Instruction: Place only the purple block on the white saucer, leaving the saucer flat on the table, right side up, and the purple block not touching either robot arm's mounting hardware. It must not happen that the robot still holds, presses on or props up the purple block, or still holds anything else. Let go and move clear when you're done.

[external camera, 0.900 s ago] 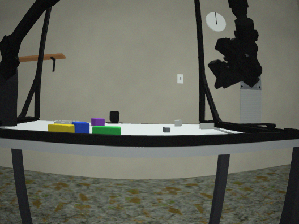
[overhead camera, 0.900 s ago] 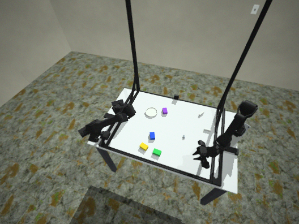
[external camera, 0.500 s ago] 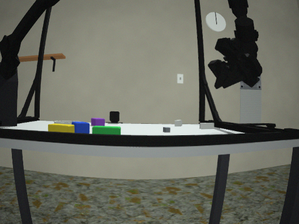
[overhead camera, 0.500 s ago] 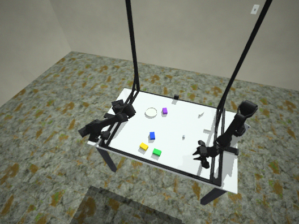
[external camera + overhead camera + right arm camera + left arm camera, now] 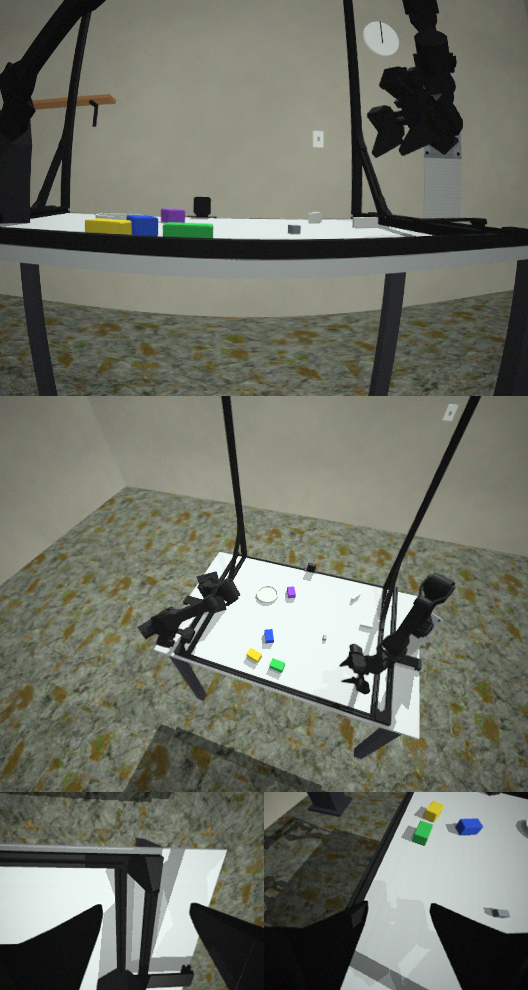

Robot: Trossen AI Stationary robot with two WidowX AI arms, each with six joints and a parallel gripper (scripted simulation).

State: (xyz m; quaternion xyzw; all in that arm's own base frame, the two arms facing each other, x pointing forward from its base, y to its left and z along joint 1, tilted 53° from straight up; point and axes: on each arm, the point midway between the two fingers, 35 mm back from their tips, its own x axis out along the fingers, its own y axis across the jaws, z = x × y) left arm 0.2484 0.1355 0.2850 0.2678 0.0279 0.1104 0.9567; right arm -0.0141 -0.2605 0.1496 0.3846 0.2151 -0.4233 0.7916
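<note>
Right now the purple block is 48 cm behind my right hand, 43 cm to the left of it and 15 cm below it. From my right hand the other things lie so: green block 4 cm behind, 45 cm to the left, 15 cm below; then blue block 18 cm behind, 37 cm to the left, 15 cm below; then yellow block 6 cm behind, 33 cm to the left, 15 cm below.
</note>
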